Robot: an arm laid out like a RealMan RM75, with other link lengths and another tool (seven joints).
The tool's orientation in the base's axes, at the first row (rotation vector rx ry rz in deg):
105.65 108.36 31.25
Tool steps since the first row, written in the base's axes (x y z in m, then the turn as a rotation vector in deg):
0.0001 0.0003 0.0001 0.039 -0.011 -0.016
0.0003 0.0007 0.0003 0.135 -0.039 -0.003
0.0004 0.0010 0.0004 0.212 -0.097 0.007
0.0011 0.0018 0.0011 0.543 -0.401 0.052
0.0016 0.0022 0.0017 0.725 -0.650 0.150
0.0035 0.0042 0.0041 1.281 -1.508 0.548
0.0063 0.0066 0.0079 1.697 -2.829 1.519
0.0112 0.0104 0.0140 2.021 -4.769 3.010
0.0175 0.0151 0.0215 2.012 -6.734 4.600
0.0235 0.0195 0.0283 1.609 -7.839 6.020
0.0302 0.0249 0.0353 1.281 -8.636 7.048
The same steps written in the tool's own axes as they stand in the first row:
0.0003 0.0001 0.0000 -0.011 0.023 0.035
0.0007 0.0004 -0.0001 -0.041 0.108 0.080
0.0010 0.0006 -0.0001 -0.100 0.176 0.116
0.0017 0.0016 -0.0003 -0.410 0.464 0.273
0.0021 0.0024 -0.0006 -0.665 0.662 0.301
0.0040 0.0053 -0.0015 -1.545 1.317 0.308
0.0062 0.0099 -0.0031 -2.908 2.164 -0.227
0.0097 0.0175 -0.0055 -4.908 3.209 -1.227
0.0140 0.0271 -0.0082 -6.932 4.033 -2.496
0.0181 0.0360 -0.0106 -8.086 4.465 -3.869
0.0231 0.0456 -0.0127 -8.917 4.748 -4.883

